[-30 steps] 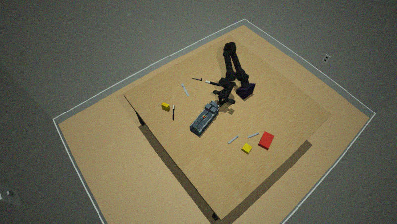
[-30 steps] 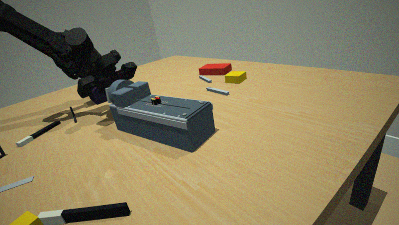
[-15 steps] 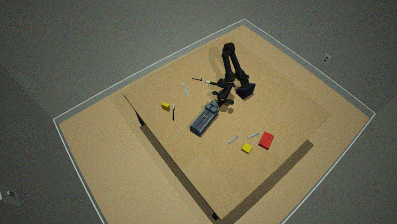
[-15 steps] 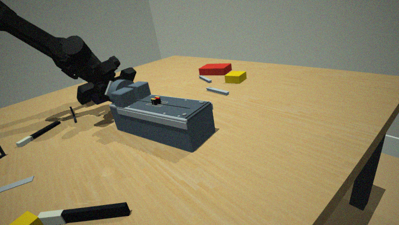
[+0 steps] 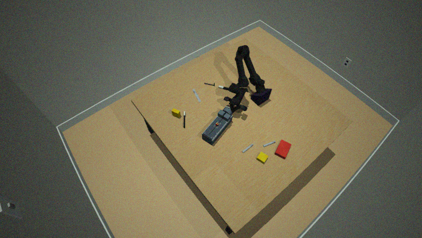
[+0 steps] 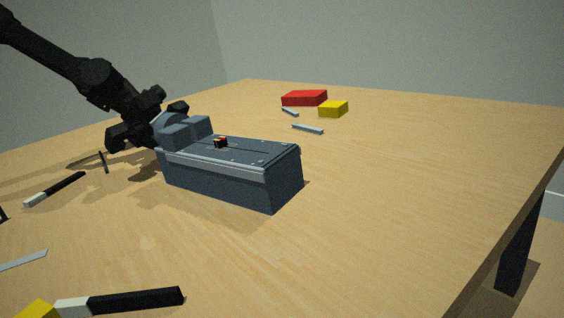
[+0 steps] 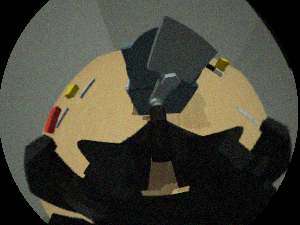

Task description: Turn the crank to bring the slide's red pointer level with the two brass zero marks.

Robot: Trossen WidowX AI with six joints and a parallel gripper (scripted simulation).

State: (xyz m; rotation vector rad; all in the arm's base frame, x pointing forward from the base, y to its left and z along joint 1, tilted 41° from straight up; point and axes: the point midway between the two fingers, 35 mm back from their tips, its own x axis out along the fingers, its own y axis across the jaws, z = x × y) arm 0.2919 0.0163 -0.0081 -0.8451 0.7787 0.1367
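Now: gripper tip 16 cm short of the red pointer, 6 cm to the right of it and 5 cm below it. Also, from my gripper tip: red block: 44 cm to the left, 16 cm behind, 2 cm below; dark crank handle: 3 cm above, 2 cm behind, 1 cm to the right; grey bar: 31 cm to the right, 12 cm ahead, 3 cm below.
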